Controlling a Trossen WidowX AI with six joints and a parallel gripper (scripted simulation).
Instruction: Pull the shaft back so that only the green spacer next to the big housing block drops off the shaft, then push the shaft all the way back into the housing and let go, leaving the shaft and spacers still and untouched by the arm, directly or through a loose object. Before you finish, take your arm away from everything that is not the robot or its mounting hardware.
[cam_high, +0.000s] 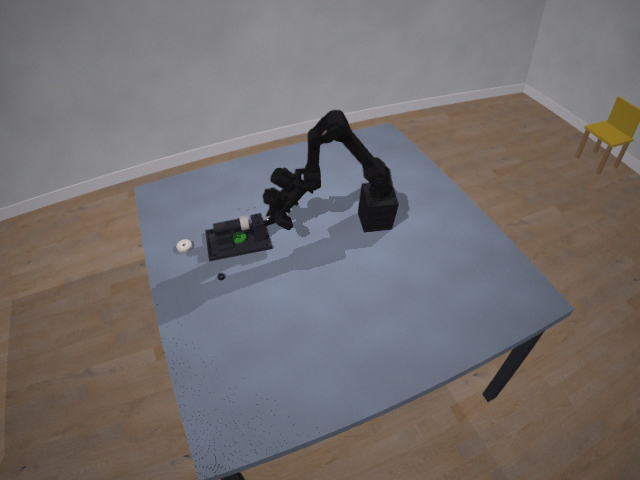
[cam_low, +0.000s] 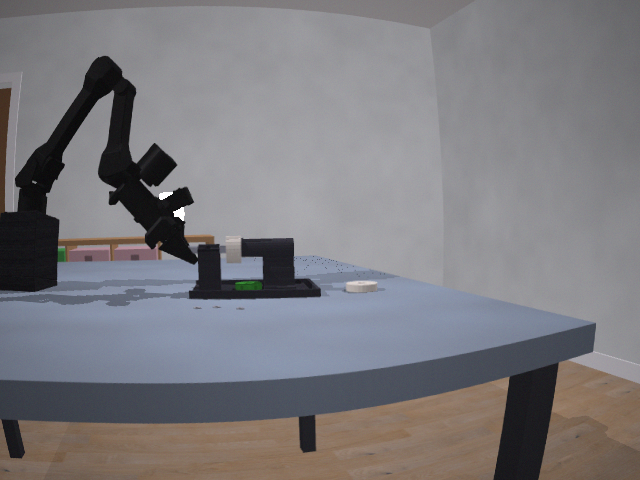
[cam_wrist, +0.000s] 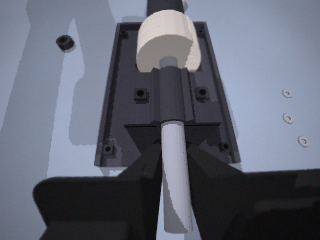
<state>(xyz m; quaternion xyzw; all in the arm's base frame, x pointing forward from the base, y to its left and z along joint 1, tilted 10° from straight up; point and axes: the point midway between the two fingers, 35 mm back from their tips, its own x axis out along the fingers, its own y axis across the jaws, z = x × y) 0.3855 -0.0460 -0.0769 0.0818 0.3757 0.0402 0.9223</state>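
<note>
Now: the grey shaft 7 cm ahead of my hand. Also, from my hand: green spacer: 12 cm ahead, 7 cm below; then white spacer: 10 cm ahead; then black ring: 21 cm ahead, 16 cm to the left, 8 cm below.
</note>
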